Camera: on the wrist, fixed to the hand. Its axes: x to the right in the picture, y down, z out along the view.
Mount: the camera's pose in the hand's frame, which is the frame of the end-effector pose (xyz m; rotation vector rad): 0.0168 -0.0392 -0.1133 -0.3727 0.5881 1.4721
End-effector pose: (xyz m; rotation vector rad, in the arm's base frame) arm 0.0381 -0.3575 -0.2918 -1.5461 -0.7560 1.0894
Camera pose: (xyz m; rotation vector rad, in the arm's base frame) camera 0.1515 -0.3771 -0.2543 -2.6354 0.8289 1.3364
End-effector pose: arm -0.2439 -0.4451 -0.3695 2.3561 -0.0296 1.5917
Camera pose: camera -0.3327 -0.3763 -0.3244 -1.1249 1.7470 -2.0161
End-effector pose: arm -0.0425 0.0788 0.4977 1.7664 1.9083 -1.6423
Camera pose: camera -0.0127 0.1784 0.5597 2.4779 0.3859 -0.2400
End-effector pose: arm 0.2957 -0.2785 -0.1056 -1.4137 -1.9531 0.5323
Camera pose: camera 0.3467 -0.2817 0.0041 -2.7139 -0.2923 0.2528
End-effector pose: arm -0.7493 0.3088 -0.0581 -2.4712 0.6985 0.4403
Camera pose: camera -0.6955 0.2663 0.0417 1.5690 -2.3651 -0.2558
